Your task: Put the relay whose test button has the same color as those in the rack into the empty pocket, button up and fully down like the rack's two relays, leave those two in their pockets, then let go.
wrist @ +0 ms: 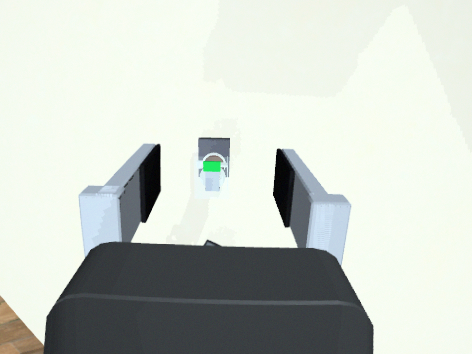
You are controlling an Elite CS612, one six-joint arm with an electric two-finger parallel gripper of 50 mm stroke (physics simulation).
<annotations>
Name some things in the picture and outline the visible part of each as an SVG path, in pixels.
The gripper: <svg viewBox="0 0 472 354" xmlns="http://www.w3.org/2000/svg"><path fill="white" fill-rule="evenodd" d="M78 195L85 259L46 317L43 354L374 354L374 326L341 267L352 204L343 194L328 194L294 149L276 149L273 197L284 227L289 228L290 226L298 248L131 242L140 223L147 222L161 192L160 144L143 143L104 186L88 185Z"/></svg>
A relay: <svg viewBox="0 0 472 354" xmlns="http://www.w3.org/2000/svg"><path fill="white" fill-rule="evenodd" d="M199 137L194 154L195 199L229 199L230 138Z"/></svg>
</annotations>
